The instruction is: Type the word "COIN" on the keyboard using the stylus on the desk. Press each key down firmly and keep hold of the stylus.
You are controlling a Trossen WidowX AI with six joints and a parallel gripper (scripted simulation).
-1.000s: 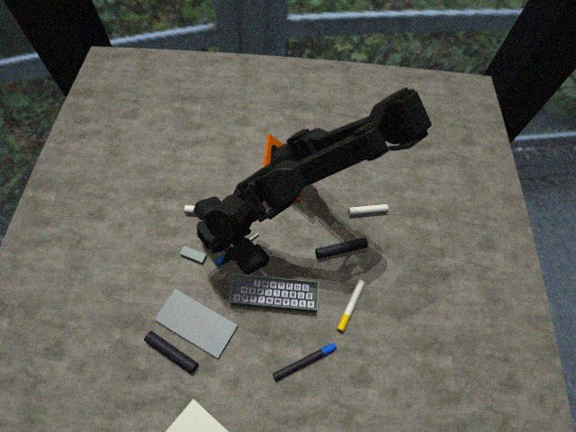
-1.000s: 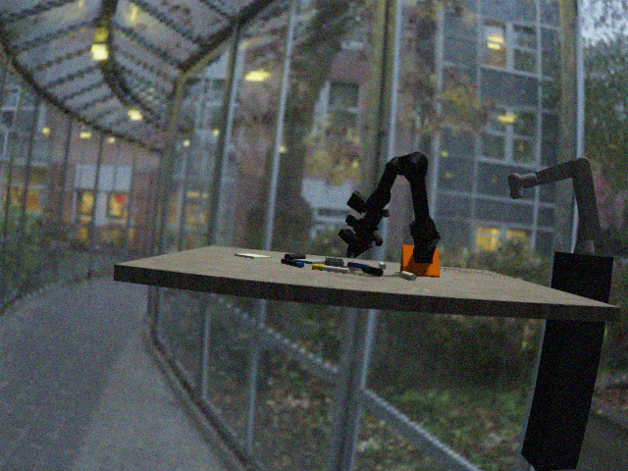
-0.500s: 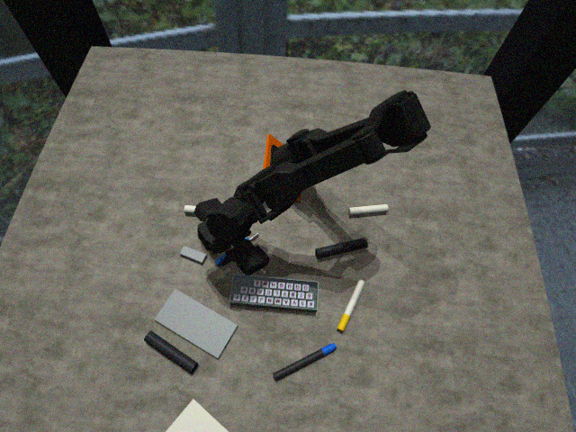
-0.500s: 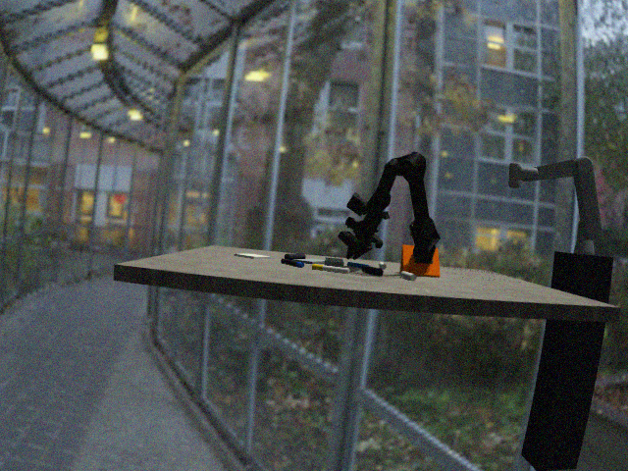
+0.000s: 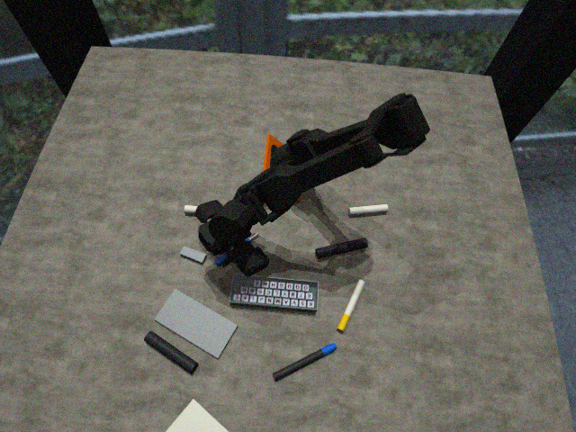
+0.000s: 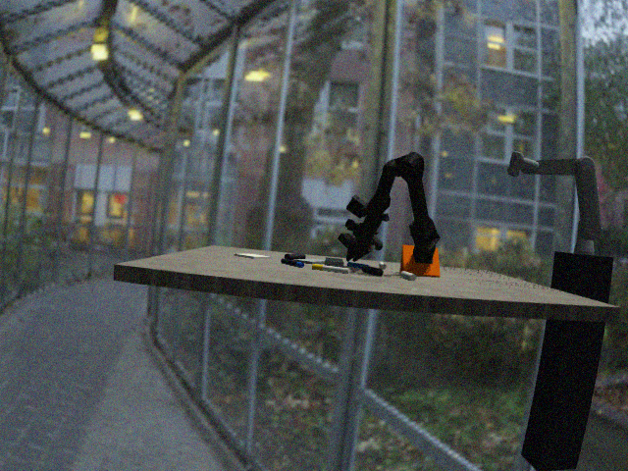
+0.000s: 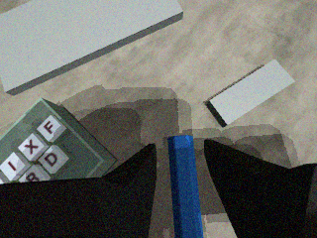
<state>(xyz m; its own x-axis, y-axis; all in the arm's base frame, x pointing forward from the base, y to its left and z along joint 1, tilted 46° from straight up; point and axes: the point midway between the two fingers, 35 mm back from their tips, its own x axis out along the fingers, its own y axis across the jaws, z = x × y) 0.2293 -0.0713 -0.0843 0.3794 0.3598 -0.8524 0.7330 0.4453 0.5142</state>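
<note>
The blue stylus is 5 cm to the left of my gripper tip, 5 cm behind it and 1 cm below it. Round my gripper tip: stylus tip: 8 cm to the left, 7 cm behind, 1 cm below; then grey flat pad: 14 cm ahead, 4 cm to the right, 2 cm below; then grey block: 6 cm to the right, 2 cm behind, 1 cm below.
</note>
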